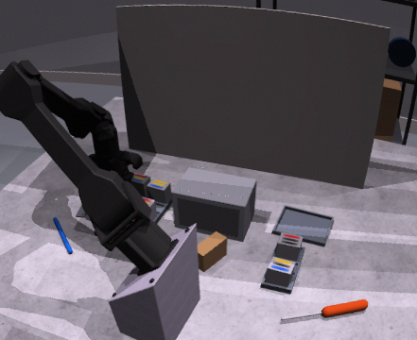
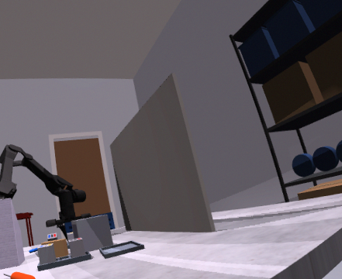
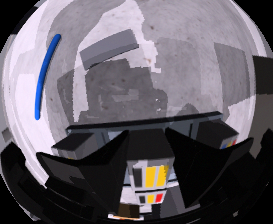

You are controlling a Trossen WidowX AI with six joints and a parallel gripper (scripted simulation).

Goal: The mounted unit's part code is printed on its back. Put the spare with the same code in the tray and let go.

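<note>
Right now the dark tray is 120 mm ahead of my gripper tip, 430 mm to the right of it and 10 mm below it. Also, from my gripper tip: grey unit 70 mm ahead, 220 mm to the right, 30 mm above; then blue pen 140 mm behind, 70 mm to the left, 10 mm below; then tan box 50 mm behind, 270 mm to the right, 10 mm above.
</note>
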